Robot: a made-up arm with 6 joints. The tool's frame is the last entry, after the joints.
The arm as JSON. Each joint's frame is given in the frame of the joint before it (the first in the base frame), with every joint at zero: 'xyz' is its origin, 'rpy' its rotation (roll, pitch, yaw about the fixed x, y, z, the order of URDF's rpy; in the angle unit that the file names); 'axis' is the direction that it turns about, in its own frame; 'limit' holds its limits. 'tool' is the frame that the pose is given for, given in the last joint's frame.
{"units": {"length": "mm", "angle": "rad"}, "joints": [
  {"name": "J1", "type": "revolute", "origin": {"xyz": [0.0, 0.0, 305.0], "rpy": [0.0, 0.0, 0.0]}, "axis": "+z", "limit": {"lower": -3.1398, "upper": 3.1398}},
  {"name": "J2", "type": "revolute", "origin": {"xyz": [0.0, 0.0, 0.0], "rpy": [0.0, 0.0, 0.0]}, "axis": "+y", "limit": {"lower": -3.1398, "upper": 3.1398}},
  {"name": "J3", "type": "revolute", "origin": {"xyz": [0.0, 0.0, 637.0], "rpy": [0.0, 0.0, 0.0]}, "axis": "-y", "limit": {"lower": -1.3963, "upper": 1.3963}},
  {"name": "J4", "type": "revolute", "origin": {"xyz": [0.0, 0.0, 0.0], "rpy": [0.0, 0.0, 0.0]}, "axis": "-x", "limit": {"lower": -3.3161, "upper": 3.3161}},
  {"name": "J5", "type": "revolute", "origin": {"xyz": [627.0, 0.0, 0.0], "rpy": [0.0, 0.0, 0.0]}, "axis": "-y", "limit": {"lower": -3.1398, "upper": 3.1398}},
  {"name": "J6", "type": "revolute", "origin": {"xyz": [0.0, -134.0, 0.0], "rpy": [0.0, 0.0, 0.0]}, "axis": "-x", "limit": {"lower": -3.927, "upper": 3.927}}
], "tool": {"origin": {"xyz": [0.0, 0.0, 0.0], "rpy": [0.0, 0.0, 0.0]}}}
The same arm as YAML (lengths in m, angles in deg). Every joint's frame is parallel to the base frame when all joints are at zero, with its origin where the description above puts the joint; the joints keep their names.
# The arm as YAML. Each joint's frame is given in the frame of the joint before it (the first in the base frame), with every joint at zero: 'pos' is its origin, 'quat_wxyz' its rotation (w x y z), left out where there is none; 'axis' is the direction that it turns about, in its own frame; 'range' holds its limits. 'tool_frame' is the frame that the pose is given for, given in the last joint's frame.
length_unit: m
angle_unit: deg
joints:
  - joint: J1
    pos: [0.0, 0.0, 0.305]
    axis: [0.0, 0.0, 1.0]
    range: [-179.9, 179.9]
  - joint: J2
    pos: [0.0, 0.0, 0.0]
    axis: [0.0, 1.0, 0.0]
    range: [-179.9, 179.9]
  - joint: J3
    pos: [0.0, 0.0, 0.637]
    axis: [0.0, -1.0, 0.0]
    range: [-80.0, 80.0]
  - joint: J4
    pos: [0.0, 0.0, 0.0]
    axis: [-1.0, 0.0, 0.0]
    range: [-190.0, 190.0]
  - joint: J5
    pos: [0.627, 0.0, 0.0]
    axis: [0.0, -1.0, 0.0]
    range: [-179.9, 179.9]
  - joint: J6
    pos: [0.0, -0.134, 0.0]
    axis: [-1.0, 0.0, 0.0]
    range: [-225.0, 225.0]
tool_frame:
  pos: [0.0, 0.0, 0.0]

